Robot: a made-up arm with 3 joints.
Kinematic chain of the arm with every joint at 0, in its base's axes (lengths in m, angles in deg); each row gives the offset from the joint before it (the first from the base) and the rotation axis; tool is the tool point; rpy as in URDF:
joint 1: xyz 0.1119 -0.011 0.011 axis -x
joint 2: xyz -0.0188 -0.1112 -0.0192 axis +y
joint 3: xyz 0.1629 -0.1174 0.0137 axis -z
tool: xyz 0.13 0.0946 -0.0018 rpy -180 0 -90
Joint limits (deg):
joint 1: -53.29..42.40
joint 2: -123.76..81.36
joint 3: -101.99..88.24
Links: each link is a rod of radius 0.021 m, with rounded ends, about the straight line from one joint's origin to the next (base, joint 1, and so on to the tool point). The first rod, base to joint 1, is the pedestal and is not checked.
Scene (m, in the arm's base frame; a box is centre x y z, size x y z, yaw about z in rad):
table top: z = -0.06
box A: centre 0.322 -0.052 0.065 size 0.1 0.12 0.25 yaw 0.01
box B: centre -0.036 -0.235 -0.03 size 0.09 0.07 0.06 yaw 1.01
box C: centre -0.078 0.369 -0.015 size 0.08 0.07 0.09 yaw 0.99
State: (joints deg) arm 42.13 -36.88 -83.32
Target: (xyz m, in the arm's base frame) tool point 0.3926 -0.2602 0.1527
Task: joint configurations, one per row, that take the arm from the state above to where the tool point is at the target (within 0.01 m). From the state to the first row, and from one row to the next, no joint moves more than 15 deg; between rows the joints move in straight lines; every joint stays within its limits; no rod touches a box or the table.
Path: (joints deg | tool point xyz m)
1: 42.18 -44.25 -68.68 | 0.1722 -0.0152 0.1153
2: 42.24 -51.62 -54.03 | 0.1848 0.0166 0.1423
3: 42.29 -58.99 -39.39 | 0.1877 0.0435 0.1794
4: 42.35 -66.36 -24.75 | 0.1790 0.0630 0.2232
5: 42.40 -73.73 -10.10 | 0.1585 0.0727 0.2697
6: 36.34 -62.44 2.36 | 0.2198 0.0244 0.2945
7: 30.28 -51.14 14.82 | 0.2801 -0.0413 0.2971
8: 24.22 -39.85 27.28 | 0.3325 -0.1167 0.2736
9: 18.16 -28.55 39.75 | 0.3714 -0.1927 0.2240
10: 12.10 -17.26 52.21 | 0.3926 -0.2602 0.1527

